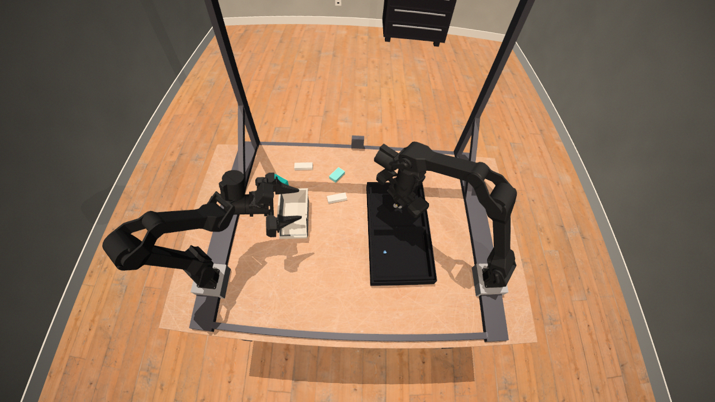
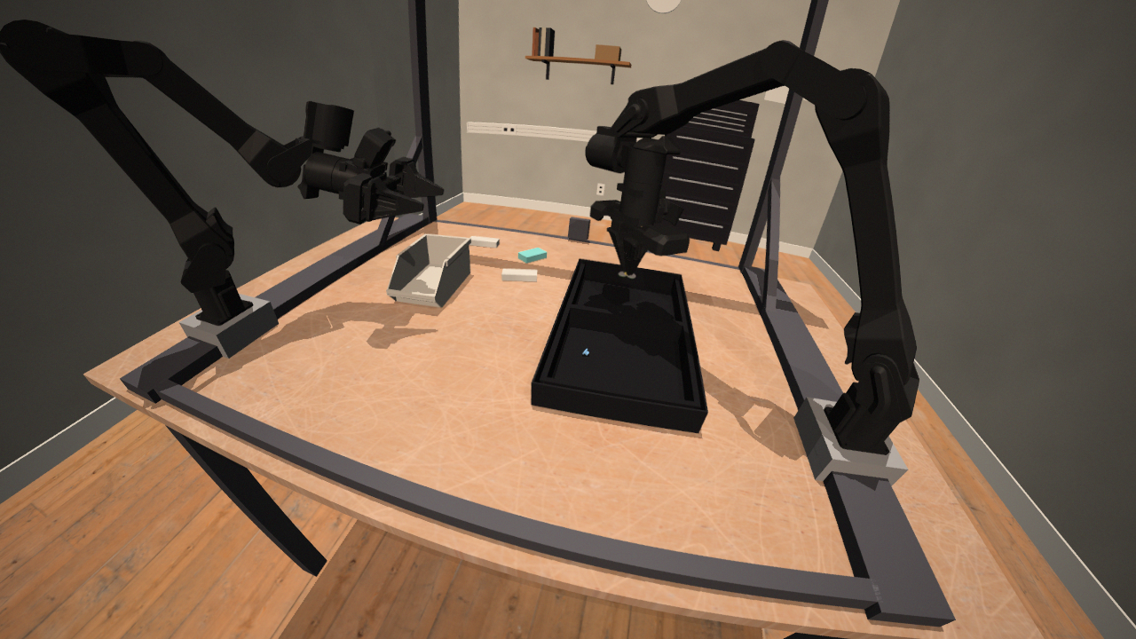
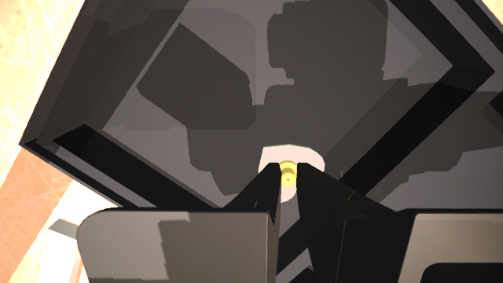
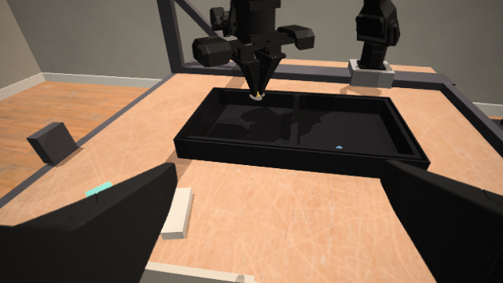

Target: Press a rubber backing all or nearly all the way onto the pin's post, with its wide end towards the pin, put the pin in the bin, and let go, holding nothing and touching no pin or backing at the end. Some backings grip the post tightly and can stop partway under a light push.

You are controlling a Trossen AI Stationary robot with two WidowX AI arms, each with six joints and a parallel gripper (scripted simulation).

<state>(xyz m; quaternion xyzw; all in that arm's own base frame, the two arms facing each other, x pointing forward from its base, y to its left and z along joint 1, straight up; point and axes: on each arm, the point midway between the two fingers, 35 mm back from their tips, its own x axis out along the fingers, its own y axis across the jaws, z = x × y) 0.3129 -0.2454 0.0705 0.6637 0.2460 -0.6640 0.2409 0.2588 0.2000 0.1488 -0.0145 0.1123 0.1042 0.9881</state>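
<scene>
The black tray lies 90 mm below my left hand, 70 mm ahead of it and 10 mm to the left of it. The rest, counted from my left hand: blue backing 140 mm ahead, 100 mm below, 40 mm to the right; yellow backing 30 mm below; heart-shaped pin 30 mm below.
The heart-shaped pin lies 7 cm behind my right hand, 34 cm to the left of it and 11 cm below it. Round my right hand: grey bin: 5 cm behind, 1 cm to the right, 15 cm below; cream block: 14 cm behind, 13 cm to the left, 19 cm below; teal block: 24 cm behind, 13 cm to the left, 19 cm below.
</scene>
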